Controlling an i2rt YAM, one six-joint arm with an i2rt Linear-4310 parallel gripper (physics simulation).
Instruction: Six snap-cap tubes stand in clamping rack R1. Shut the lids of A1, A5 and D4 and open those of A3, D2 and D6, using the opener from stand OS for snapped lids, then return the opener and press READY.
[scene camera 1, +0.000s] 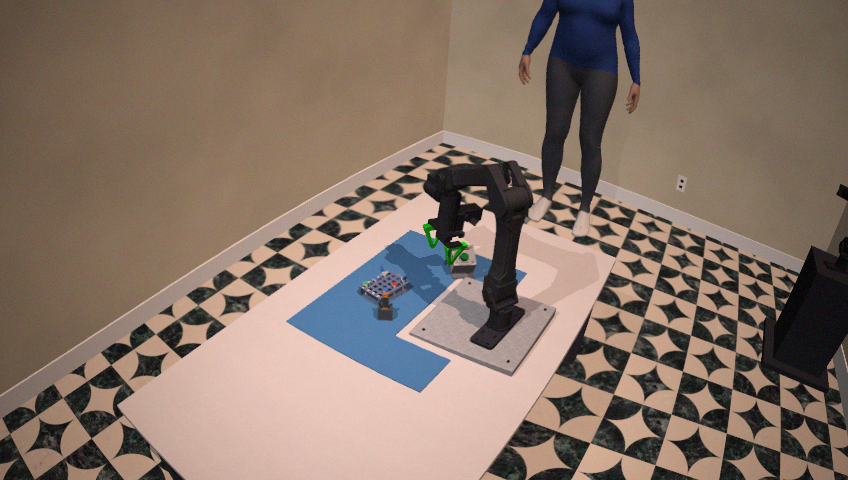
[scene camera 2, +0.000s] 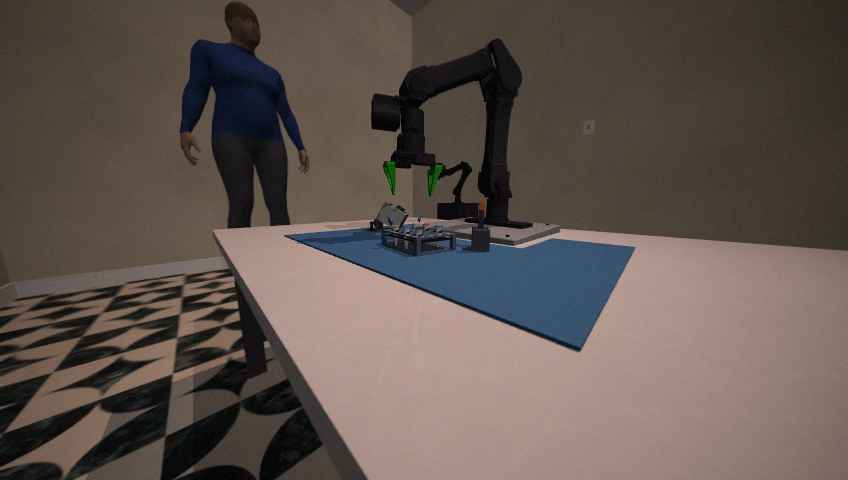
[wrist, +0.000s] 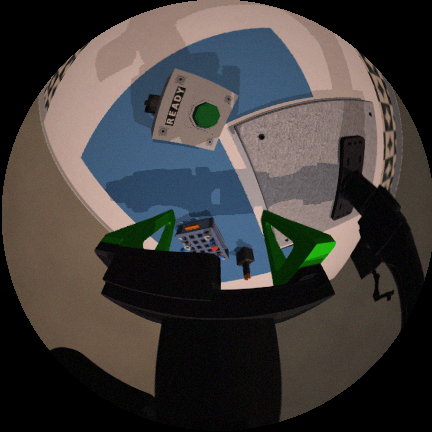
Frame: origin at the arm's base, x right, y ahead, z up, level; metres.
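Seen in the pictures: gripper, fingertip midpoint: (scene camera 1: 441, 256) (scene camera 2: 412, 195) (wrist: 217, 214); arm's base, link origin: (scene camera 1: 498, 326) (scene camera 2: 496, 223) (wrist: 347, 181).
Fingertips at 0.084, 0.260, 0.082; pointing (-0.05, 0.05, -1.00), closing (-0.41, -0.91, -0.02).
Offsets run from my fingertips to a thing's top centre, as dx, dy, dz. Level surfaces: height alone.
My gripper (scene camera 1: 441, 255) (scene camera 2: 411, 194) (wrist: 217, 214) is open and empty, pointing down high above the mat, between rack R1 and the READY box. Rack R1 {-0.133, +0.098, -0.043} (scene camera 2: 417, 245) (wrist: 206, 225) stands on the mat with small tubes. In scene camera 2 two blue lids stand up; a green lid {-0.183, +0.131, -0.058} (scene camera 2: 418, 228) and a red lid {-0.130, +0.068, -0.059} (scene camera 1: 394, 284) (wrist: 215, 248) also show. Individual lid states are too small to tell. The orange-tipped opener {-0.229, +0.022, -0.016} (scene camera 1: 385, 295) (scene camera 2: 481, 206) (wrist: 247, 274) stands upright in dark stand OS {-0.229, +0.022, -0.061} (scene camera 1: 385, 313) (scene camera 2: 480, 240) (wrist: 245, 256). The READY box {+0.108, -0.011, -0.017} (scene camera 1: 462, 270) (wrist: 180, 135) has a green button {+0.092, -0.026, -0.026} (scene camera 1: 464, 256) (scene camera 2: 400, 208) (wrist: 206, 115).
The blue mat {dz -0.101} (scene camera 1: 357, 339) (scene camera 2: 523, 285) (wrist: 260, 55) lies on the pale table {dz -0.104} (scene camera 1: 267, 404) (scene camera 2: 446, 380). The arm's grey base plate (scene camera 1: 440, 333) (scene camera 2: 535, 230) (wrist: 280, 150) is beside the mat. A person (scene camera 1: 583, 35) (scene camera 2: 243, 95) stands behind the table.
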